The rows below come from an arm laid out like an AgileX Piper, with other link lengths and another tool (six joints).
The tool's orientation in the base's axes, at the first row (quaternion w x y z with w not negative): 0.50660, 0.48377, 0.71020, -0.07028
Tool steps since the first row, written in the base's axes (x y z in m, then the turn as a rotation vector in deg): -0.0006, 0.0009, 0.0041, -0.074, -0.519, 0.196; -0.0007, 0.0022, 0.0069, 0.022, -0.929, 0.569; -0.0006, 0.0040, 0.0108, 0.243, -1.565, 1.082; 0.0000, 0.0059, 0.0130, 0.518, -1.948, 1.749; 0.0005, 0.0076, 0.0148, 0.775, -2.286, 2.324; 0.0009, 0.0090, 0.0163, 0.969, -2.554, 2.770; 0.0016, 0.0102, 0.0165, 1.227, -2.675, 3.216; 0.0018, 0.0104, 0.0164, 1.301, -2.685, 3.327
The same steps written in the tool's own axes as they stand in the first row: -0.0027, 0.0016, -0.0029, -0.473, -0.251, 0.165; -0.0041, 0.0033, -0.0050, -1.021, -0.246, 0.291; -0.0060, 0.0058, -0.0079, -1.821, -0.210, 0.566; -0.0066, 0.0082, -0.0097, -2.587, 0.059, 0.653; -0.0070, 0.0101, -0.0112, -3.253, 0.301, 0.746; -0.0073, 0.0117, -0.0125, -3.773, 0.483, 0.817; -0.0067, 0.0130, -0.0128, -4.203, 0.789, 0.844; -0.0065, 0.0132, -0.0128, -4.298, 0.884, 0.845
